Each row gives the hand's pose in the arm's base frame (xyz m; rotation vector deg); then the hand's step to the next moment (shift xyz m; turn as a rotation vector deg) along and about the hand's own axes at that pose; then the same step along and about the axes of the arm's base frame.
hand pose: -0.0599 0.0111 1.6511 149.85 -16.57 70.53
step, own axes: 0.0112 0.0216 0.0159 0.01 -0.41 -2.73
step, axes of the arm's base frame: 0.0126 -0.0261 0.0016 -1.87 1.19 1.64
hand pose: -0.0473 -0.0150 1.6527 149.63 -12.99 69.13
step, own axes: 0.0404 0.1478 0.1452 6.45 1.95 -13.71
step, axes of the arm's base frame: 0.0949 -0.1852 -0.0353 -6.26 1.94 13.80
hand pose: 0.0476 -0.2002 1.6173 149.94 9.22 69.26
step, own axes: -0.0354 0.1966 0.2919 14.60 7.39 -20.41
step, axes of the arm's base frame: 0.1979 -0.2495 -0.1539 -6.10 -0.40 25.44
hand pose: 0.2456 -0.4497 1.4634 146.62 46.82 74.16
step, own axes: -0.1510 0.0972 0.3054 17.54 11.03 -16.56
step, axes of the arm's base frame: 0.2062 -0.1319 -0.2561 -0.23 -1.49 26.48
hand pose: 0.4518 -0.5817 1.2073 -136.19 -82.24 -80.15
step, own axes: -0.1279 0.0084 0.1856 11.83 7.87 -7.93
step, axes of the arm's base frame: 0.1093 -0.0115 -0.1970 2.33 0.17 16.10
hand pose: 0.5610 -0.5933 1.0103 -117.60 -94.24 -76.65
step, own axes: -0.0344 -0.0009 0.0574 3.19 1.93 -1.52
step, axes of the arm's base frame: 0.0298 0.0132 -0.0584 0.79 0.51 3.92
